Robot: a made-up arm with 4 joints.
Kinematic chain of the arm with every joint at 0, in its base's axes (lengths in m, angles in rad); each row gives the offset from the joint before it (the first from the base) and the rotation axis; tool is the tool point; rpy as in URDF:
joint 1: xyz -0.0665 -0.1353 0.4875 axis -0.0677 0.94 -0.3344
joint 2: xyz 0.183 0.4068 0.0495 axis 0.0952 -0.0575 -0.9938
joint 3: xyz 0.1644 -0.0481 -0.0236 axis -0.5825 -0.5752 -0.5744
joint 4: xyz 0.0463 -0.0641 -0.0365 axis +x
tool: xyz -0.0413 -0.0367 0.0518 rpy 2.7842 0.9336 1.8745
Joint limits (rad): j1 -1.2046..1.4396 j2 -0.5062..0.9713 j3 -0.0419..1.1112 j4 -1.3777..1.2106
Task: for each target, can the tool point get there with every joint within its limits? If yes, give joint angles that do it. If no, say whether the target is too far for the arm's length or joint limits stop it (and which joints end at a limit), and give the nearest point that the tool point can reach.
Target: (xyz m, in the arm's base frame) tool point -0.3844 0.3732 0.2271
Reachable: no: joint limits stop it (at a limit: joint 1, joint 2, joint 3) | nearest point -0.1547 0.1202 0.5747 | short by 0.487 m
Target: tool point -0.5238 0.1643 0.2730
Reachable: no: joint limits stop it (at a limit: joint 1, joint 2, joint 3) | nearest point -0.1543 0.1198 0.5742 | short by 0.479 m
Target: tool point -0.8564 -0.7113 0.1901
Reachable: no: too far | nearest point -0.0264 -0.0601 0.2179 | short by 1.055 m
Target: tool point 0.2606 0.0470 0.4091
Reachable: yes | joints 0.3469 0.1091 0.3154 0.6126
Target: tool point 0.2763 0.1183 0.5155
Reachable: yes | joints 0.0762 -0.0832 0.4289 0.3135
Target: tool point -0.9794 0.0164 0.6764
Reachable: no: too far | nearest point -0.1634 0.1376 0.6041 | short by 0.828 m
